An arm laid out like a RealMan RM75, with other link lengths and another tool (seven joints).
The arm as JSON. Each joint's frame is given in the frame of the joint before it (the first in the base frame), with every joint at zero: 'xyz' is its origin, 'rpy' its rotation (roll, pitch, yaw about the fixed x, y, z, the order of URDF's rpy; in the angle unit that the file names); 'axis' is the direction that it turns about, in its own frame. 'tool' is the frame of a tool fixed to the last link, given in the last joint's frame.
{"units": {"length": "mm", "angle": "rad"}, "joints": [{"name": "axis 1", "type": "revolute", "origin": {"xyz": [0.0, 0.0, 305.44], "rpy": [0.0, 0.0, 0.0]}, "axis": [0.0, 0.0, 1.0]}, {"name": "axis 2", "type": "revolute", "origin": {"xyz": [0.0, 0.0, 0.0], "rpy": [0.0, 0.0, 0.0]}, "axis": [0.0, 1.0, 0.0]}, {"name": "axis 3", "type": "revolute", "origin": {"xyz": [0.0, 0.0, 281.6], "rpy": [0.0, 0.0, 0.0]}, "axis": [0.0, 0.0, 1.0]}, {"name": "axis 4", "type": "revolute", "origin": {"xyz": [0.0, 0.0, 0.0], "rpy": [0.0, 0.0, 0.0]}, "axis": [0.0, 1.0, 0.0]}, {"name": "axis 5", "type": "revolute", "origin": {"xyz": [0.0, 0.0, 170.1], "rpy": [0.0, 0.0, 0.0]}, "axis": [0.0, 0.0, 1.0]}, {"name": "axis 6", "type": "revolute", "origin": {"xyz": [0.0, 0.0, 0.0], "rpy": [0.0, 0.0, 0.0]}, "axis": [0.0, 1.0, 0.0]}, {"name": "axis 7", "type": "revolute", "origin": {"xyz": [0.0, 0.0, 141.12], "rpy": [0.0, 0.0, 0.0]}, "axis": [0.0, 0.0, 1.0]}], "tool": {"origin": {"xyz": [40.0, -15.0, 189.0], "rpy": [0.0, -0.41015, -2.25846]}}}
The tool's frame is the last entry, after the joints.
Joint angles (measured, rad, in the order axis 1, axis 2, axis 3, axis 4, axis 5, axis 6, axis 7), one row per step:
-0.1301, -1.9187, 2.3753, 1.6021, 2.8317, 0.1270, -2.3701
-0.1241, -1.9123, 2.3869, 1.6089, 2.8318, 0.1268, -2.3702
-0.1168, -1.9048, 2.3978, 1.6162, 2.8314, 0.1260, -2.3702
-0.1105, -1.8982, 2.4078, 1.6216, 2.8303, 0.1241, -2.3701
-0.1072, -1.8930, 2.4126, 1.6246, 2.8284, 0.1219, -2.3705
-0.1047, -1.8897, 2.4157, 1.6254, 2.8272, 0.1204, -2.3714
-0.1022, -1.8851, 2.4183, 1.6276, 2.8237, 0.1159, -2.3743
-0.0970, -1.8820, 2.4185, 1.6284, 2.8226, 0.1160, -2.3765
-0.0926, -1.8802, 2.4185, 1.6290, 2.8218, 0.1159, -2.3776
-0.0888, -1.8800, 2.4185, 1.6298, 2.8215, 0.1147, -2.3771
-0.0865, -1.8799, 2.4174, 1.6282, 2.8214, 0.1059, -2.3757
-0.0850, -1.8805, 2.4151, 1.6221, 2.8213, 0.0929, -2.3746
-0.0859, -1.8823, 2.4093, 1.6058, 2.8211, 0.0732, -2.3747
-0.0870, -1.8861, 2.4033, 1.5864, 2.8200, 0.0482, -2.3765
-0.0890, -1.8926, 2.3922, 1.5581, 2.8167, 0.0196, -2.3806
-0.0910, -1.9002, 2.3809, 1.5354, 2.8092, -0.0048, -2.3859
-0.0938, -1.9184, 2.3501, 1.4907, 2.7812, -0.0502, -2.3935
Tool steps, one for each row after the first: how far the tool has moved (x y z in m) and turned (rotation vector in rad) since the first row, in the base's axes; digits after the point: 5 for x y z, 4 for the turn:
-0.00094, -0.00507, -0.00159, -0.0090, 0.0025, -0.0024
-0.00244, -0.00998, -0.00262, -0.0171, 0.0048, -0.0036
-0.00381, -0.01439, -0.00360, -0.0246, 0.0062, -0.0042
-0.00488, -0.01641, -0.00351, -0.0281, 0.0065, -0.0038
-0.00618, -0.01765, -0.00363, -0.0306, 0.0069, -0.0021
-0.00656, -0.01855, -0.00260, -0.0324, 0.0026, 0.0006
-0.00927, -0.01891, -0.00210, -0.0332, 0.0030, 0.0077
-0.01120, -0.01922, -0.00173, -0.0334, 0.0030, 0.0130
-0.01183, -0.01956, -0.00136, -0.0328, 0.0018, 0.0156
-0.01099, -0.01891, 0.00022, -0.0280, -0.0029, 0.0138
-0.01059, -0.01729, 0.00205, -0.0210, -0.0084, 0.0127
-0.01201, -0.01321, 0.00426, -0.0096, -0.0134, 0.0142
-0.01253, -0.00871, 0.00684, 0.0029, -0.0237, 0.0167
-0.01517, -0.00157, 0.01000, 0.0192, -0.0359, 0.0269
-0.01605, 0.00516, 0.01363, 0.0333, -0.0538, 0.0395
-0.01897, 0.02143, 0.02358, 0.0662, -0.0982, 0.0771

